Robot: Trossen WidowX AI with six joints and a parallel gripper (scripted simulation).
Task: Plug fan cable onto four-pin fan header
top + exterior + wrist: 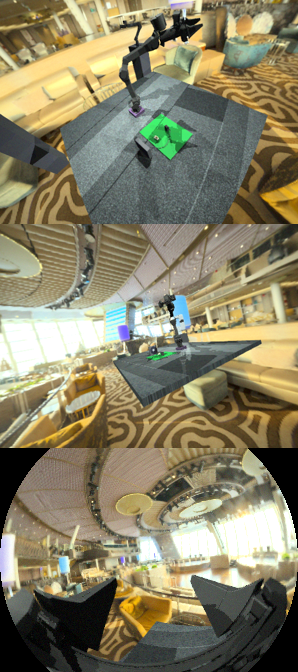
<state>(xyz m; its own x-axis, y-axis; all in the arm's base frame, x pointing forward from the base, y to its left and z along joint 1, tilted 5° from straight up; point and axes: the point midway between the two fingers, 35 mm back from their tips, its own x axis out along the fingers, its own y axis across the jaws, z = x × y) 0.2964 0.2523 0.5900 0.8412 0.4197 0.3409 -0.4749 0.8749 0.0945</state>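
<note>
Now: gripper tip 590 mm above the black plug, 260 mm to the left of it and 50 mm past it. The rest, counted from my gripper tip: green board: 620 mm below, 290 mm to the right, 40 mm behind; then fan: 550 mm below, 480 mm to the right, 70 mm behind.
</note>
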